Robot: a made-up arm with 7 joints. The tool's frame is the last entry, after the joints.
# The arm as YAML. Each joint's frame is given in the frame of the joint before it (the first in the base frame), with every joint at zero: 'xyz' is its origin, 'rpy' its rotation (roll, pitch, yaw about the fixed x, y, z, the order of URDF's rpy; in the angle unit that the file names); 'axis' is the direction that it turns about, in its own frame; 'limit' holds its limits. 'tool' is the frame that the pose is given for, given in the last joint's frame.
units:
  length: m
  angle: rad
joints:
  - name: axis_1
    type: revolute
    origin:
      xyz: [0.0, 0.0, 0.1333]
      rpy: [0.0, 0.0, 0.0]
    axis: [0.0, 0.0, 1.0]
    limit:
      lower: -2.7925
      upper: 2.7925
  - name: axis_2
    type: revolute
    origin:
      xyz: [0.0, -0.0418, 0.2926]
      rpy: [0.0, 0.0, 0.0]
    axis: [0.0, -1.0, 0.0]
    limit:
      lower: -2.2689
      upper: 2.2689
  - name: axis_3
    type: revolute
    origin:
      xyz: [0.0, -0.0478, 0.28]
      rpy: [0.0, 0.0, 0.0]
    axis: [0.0, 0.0, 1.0]
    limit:
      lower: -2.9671
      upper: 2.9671
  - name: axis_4
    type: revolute
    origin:
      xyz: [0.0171, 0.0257, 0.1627]
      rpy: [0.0, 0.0, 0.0]
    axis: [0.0, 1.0, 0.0]
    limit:
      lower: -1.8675
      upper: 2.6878
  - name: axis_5
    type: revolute
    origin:
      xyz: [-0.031, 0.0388, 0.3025]
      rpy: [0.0, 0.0, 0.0]
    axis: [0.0, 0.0, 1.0]
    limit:
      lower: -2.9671
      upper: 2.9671
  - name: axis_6
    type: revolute
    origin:
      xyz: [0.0, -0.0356, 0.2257]
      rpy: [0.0, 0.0, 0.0]
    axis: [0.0, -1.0, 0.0]
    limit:
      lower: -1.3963
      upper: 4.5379
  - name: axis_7
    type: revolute
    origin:
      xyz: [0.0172, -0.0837, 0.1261]
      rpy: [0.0, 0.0, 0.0]
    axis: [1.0, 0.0, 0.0]
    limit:
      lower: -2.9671
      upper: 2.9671
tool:
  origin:
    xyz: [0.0, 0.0, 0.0]
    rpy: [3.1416, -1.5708, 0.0]
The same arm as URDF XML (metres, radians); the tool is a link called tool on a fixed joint. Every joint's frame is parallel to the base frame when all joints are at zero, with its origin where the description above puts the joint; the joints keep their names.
<robot name="arm">
<joint name="tool_joint" type="fixed"><parent link="link7"/><child link="tool"/><origin xyz="0 0 0" rpy="-3.1416 -1.5708 0"/></joint>
<joint name="axis_7" type="revolute"><parent link="link6"/><child link="link7"/><origin xyz="0.0172 -0.0837 0.1261"/><axis xyz="1 0 0"/><limit lower="-2.9671" upper="2.9671"/></joint>
<joint name="axis_6" type="revolute"><parent link="link5"/><child link="link6"/><origin xyz="0 -0.0356 0.2257"/><axis xyz="0 -1 0"/><limit lower="-1.3963" upper="4.5379"/></joint>
<joint name="axis_5" type="revolute"><parent link="link4"/><child link="link5"/><origin xyz="-0.031 0.0388 0.3025"/><axis xyz="0 0 1"/><limit lower="-2.9671" upper="2.9671"/></joint>
<joint name="axis_4" type="revolute"><parent link="link3"/><child link="link4"/><origin xyz="0.0171 0.0257 0.1627"/><axis xyz="0 1 0"/><limit lower="-1.8675" upper="2.6878"/></joint>
<joint name="axis_3" type="revolute"><parent link="link2"/><child link="link3"/><origin xyz="0 -0.0478 0.28"/><axis xyz="0 0 1"/><limit lower="-2.9671" upper="2.9671"/></joint>
<joint name="axis_2" type="revolute"><parent link="link1"/><child link="link2"/><origin xyz="0 -0.0418 0.2926"/><axis xyz="0 -1 0"/><limit lower="-2.2689" upper="2.2689"/></joint>
<joint name="axis_1" type="revolute"><parent link="base_link"/><child link="link1"/><origin xyz="0 0 0.1333"/><axis xyz="0 0 1"/><limit lower="-2.7925" upper="2.7925"/></joint>
<link name="base_link"/>
<link name="link1"/>
<link name="link2"/>
<link name="link3"/>
<link name="link4"/>
<link name="link5"/>
<link name="link6"/>
<link name="link7"/>
<link name="tool"/>
</robot>

